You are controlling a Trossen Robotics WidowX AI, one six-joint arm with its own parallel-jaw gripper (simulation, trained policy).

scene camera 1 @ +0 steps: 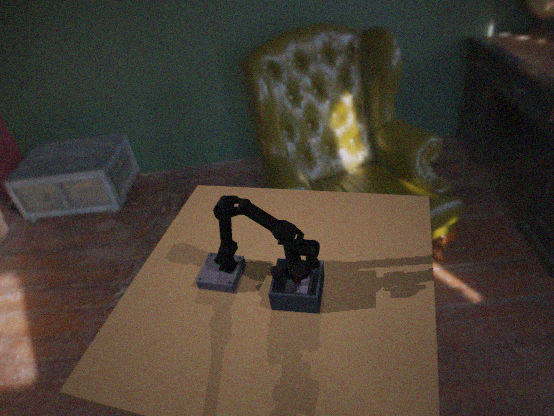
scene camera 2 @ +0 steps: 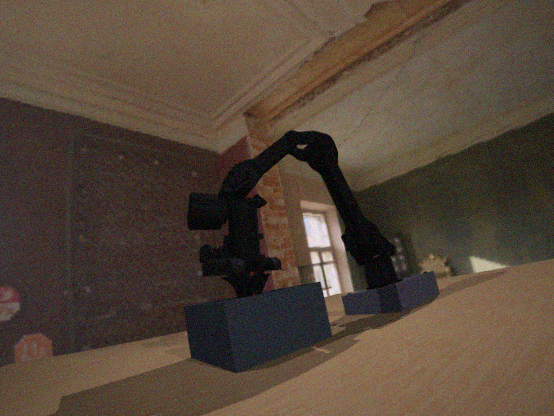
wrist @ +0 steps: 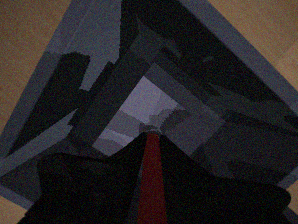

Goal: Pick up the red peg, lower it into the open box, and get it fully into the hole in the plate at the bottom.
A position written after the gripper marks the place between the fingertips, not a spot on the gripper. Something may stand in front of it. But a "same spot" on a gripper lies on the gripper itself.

The gripper shows in scene camera 1 (297,283), in scene camera 2 and in the wrist view. A blue-grey box shows in scene camera 1 (278,299), in scene camera 2 (235,334) and in the wrist view (92,63). One and the same spot on the gripper: (scene camera 2: 245,284) is (wrist: 129,200).
